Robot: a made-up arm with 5 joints. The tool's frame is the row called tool.
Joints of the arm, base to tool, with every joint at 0 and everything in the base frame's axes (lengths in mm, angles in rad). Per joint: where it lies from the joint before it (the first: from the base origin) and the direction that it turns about. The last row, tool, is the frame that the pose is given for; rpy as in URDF.
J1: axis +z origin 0 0 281
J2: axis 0 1 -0.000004 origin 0 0 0
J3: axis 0 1 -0.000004 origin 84 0 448
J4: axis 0 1 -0.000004 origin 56 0 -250
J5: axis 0 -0.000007 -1 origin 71 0 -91
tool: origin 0 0 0 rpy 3.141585 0 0
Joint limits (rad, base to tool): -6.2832..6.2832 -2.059..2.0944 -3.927..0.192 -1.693..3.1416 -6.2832..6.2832
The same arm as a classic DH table. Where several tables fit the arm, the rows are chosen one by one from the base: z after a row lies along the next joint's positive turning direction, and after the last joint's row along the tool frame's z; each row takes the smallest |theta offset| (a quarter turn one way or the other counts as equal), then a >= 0, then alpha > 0; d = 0 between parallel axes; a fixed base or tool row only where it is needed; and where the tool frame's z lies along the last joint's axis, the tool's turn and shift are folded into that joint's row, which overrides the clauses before.
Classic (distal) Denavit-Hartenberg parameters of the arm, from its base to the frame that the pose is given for. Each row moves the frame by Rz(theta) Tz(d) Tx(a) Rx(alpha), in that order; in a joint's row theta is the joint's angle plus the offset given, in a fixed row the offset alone. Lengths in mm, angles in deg.
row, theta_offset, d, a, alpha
J1, 0.00, 281.0, 0.0, -90.00
J2, -79.38, 0.0, 455.8, 0.00
J3, -23.25, 0.0, -256.2, 0.00
J4, -77.37, 0.0, -71.0, 90.00
J5, 180.00, 91.0, 0.0, 0.00
Joint limits (deg, base to tool): -360.00..360.00 -117.97..120.00 -225.00..11.00 -97.00..180.00 -360.00..360.00

